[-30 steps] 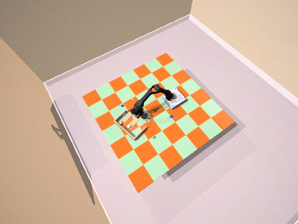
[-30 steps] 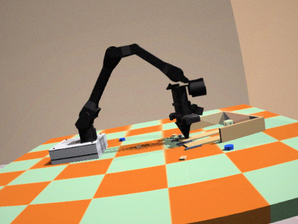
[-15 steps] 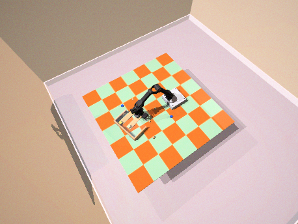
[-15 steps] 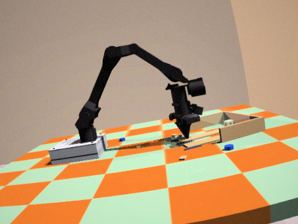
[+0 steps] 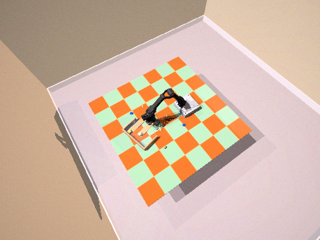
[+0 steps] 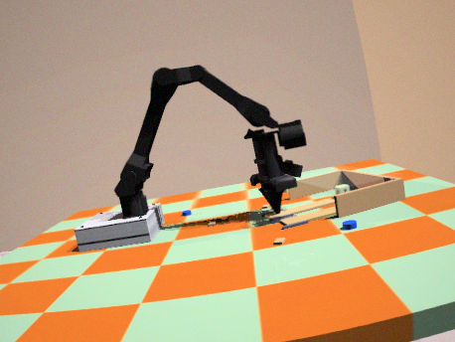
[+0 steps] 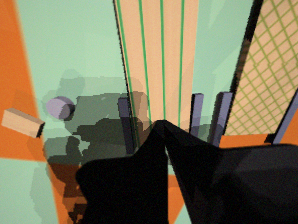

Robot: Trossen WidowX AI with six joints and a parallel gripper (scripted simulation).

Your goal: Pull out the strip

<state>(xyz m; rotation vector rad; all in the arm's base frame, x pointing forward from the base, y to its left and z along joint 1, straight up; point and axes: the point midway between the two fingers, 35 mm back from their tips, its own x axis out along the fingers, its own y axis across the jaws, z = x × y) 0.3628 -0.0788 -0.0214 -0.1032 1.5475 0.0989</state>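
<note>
My gripper tip is 190 mm short of the labelled cube, 20 mm to the right of it and 10 mm below it.
</note>
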